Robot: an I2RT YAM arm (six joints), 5 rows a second.
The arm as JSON. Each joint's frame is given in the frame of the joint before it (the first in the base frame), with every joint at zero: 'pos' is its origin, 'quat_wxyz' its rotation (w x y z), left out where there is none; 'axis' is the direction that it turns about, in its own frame. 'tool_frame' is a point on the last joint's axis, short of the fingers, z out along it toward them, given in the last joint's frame.
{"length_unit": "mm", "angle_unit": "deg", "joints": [
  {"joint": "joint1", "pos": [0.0, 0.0, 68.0], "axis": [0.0, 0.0, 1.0]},
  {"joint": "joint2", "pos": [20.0, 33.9, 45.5], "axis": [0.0, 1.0, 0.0]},
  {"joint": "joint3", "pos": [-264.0, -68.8, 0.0], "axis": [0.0, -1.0, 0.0]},
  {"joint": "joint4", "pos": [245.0, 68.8, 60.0], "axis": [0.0, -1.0, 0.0]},
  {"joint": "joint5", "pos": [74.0, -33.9, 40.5], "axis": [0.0, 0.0, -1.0]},
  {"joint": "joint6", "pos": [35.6, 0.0, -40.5], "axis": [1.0, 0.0, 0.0]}
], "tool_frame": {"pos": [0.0, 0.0, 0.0], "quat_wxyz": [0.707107, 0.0, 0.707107, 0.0]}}
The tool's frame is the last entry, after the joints.
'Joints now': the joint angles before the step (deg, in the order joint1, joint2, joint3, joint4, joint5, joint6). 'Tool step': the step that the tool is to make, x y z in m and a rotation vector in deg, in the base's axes. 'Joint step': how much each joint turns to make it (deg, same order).
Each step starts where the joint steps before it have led.
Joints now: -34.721 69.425 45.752 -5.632 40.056 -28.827
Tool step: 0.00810 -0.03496 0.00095 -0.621 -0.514 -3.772
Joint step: -4.807 6.838 4.465 3.702 -0.820 -0.855
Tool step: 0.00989 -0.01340 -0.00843 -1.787 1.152 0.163
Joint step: -0.734 4.159 0.480 5.815 0.155 -2.956
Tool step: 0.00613 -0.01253 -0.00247 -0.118 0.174 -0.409
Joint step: -1.034 3.130 1.968 1.477 -0.475 -0.585
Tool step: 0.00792 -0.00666 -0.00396 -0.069 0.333 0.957
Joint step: -0.026 2.522 1.232 1.616 -0.772 -0.852
